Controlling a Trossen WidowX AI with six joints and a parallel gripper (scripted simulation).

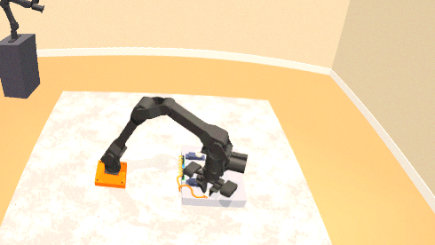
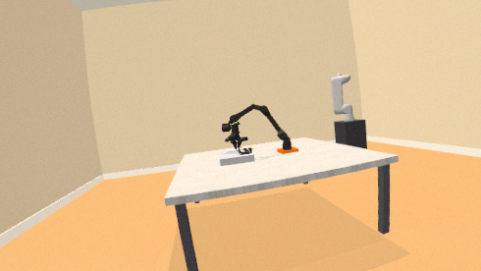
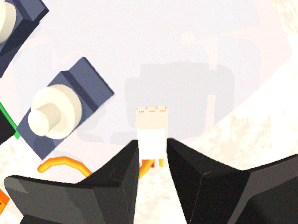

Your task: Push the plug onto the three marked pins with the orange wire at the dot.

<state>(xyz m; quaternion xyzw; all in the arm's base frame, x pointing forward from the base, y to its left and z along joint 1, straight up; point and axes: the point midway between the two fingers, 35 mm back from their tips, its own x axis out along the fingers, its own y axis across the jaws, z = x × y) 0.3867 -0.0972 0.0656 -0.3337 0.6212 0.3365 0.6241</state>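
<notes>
Right now the blue band is 120 mm to the left of my gripper tip, 90 mm behind it and 20 mm above it. From my gripper tip the other things lie so: servo 130 mm to the left, 40 mm behind; then printed holder 130 mm to the left, 70 mm ahead, 30 mm below.
</notes>
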